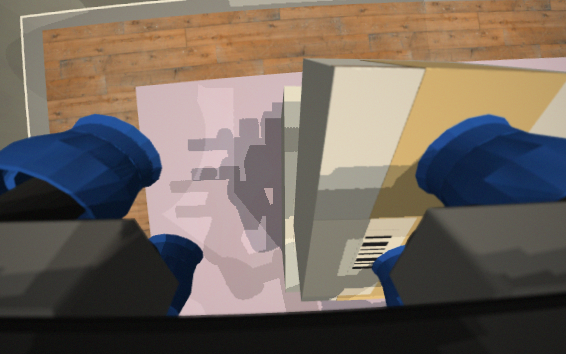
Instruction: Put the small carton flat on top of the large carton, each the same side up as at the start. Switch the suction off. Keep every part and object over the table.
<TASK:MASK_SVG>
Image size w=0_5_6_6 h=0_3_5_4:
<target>my suction head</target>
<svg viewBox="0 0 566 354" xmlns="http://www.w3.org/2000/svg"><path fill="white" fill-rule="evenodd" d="M405 245L388 250L372 264L372 271L378 276L383 287L387 307L404 306L389 273ZM154 235L149 240L157 247L161 258L179 282L166 316L179 316L191 295L193 275L196 266L203 259L203 251L188 238L173 234ZM415 174L419 188L435 195L445 207L555 202L566 197L566 138L529 133L512 127L504 117L496 115L471 117L444 131L428 146L418 161ZM162 164L160 155L150 139L136 127L114 116L92 114L79 118L72 129L25 138L12 142L0 150L0 195L9 191L2 175L4 169L28 174L30 179L36 177L45 180L69 194L86 209L84 213L89 214L91 219L122 219L128 214L138 193L159 180Z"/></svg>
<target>small carton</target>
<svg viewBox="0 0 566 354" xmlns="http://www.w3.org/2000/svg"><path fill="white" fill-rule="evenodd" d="M301 302L385 298L380 280L372 271L372 264L388 250L405 245L428 208L445 207L435 195L428 194L419 188L415 177L418 161L428 146L450 127L467 118L486 114L504 117L512 127L529 133L566 138L566 72L463 62L303 58L293 225Z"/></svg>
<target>large carton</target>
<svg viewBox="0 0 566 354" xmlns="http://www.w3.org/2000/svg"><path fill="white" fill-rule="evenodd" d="M284 86L281 114L282 257L285 291L300 292L293 225L301 86Z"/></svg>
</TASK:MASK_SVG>
